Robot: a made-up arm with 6 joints.
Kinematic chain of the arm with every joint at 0, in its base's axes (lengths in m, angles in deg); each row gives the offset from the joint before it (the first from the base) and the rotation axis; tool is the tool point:
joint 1: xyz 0 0 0.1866 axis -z
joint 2: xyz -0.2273 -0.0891 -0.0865 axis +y
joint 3: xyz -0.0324 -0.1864 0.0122 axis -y
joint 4: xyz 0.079 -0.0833 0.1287 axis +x
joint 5: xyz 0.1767 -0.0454 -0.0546 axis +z
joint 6: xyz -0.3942 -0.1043 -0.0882 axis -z
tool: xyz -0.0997 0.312 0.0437
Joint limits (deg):
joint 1: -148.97..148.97
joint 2: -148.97..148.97
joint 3: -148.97..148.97
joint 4: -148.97..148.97
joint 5: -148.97..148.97
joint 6: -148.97..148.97
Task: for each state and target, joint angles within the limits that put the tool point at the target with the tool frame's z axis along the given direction. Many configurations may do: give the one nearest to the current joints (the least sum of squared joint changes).
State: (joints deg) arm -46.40 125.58 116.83 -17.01 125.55 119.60
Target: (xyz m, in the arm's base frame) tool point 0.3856 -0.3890 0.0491 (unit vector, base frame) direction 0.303 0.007 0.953
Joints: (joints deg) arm -39.71 126.84 112.84 10.85 125.21 70.37
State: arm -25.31 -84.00 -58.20 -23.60 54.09 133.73
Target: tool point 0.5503 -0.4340 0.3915 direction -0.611 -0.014 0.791
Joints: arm -54.68 -86.01 -61.26 -29.38 35.51 139.10
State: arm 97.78 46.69 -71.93 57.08 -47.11 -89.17
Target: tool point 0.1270 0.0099 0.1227 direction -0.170 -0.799 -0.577
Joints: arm 75.49 47.26 -81.03 21.39 -44.88 -37.37
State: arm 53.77 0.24 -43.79 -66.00 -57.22 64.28
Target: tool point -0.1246 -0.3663 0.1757 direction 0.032 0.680 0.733
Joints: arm 16.58 -22.56 -9.99 -41.35 -77.02 84.75
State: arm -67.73 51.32 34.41 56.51 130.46 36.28
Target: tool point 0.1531 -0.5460 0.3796 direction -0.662 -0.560 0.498
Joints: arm -21.69 14.37 73.16 16.01 147.20 62.48
